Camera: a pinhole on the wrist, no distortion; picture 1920 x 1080 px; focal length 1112.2 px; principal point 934.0 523.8 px. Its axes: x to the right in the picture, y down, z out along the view. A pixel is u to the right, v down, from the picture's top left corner.
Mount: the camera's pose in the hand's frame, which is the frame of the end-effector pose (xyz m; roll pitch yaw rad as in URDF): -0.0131 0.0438 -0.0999 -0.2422 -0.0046 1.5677
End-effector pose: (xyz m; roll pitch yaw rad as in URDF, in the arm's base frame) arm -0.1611 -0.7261 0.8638 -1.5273 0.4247 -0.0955
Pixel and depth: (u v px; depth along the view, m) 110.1 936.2 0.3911
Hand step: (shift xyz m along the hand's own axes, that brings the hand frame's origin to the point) -0.2486 -0.2468 0.2437
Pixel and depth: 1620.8 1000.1 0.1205
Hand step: -0.0919 0.1180 0.0050
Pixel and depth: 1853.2 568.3 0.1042
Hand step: -0.0419 0.1295 0.0007
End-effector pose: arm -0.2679 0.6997 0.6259 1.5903 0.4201 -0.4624
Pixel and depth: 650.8 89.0 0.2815
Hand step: 0.0260 -0.0294 0.1994
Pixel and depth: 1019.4 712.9 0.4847
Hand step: -0.2092 0.0796 0.3511
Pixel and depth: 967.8 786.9 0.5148
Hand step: -0.2548 0.0580 0.3707
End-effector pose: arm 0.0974 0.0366 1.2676 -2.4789 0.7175 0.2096
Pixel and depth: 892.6 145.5 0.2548
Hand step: 0.0099 0.0330 0.1682
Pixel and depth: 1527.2 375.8 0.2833
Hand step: -0.0440 0.1937 0.1849
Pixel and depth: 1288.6 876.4 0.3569
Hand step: -0.2082 0.1567 0.2200
